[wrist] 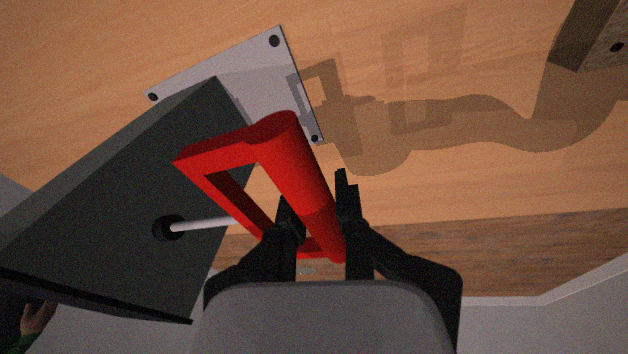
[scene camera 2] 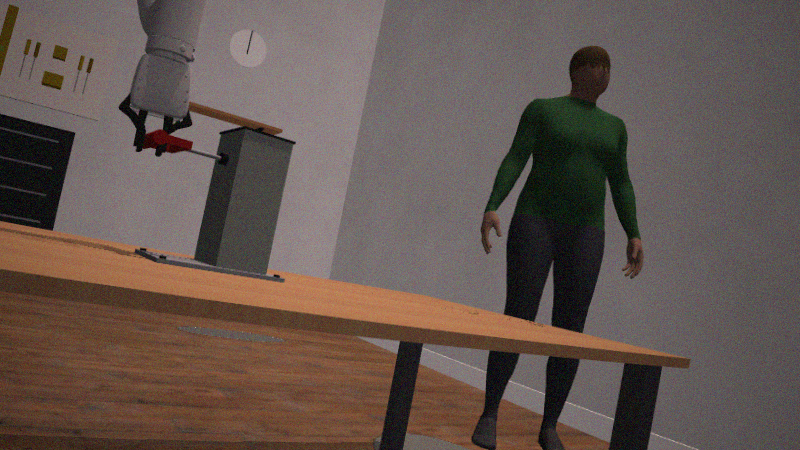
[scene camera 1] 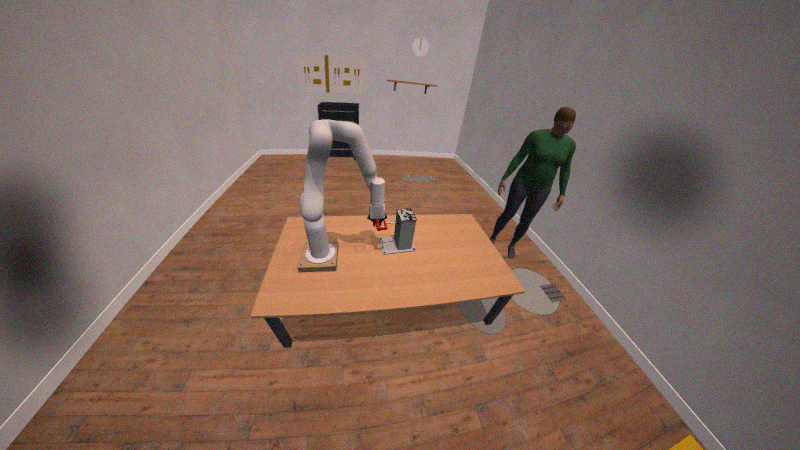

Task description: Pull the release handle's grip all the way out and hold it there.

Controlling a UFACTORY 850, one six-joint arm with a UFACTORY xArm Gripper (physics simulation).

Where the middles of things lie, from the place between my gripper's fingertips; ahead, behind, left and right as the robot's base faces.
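Scene:
Grey base plate (scene camera 2: 162, 258): 180 mm below my hand, 150 mm ahead, 40 mm to the left.

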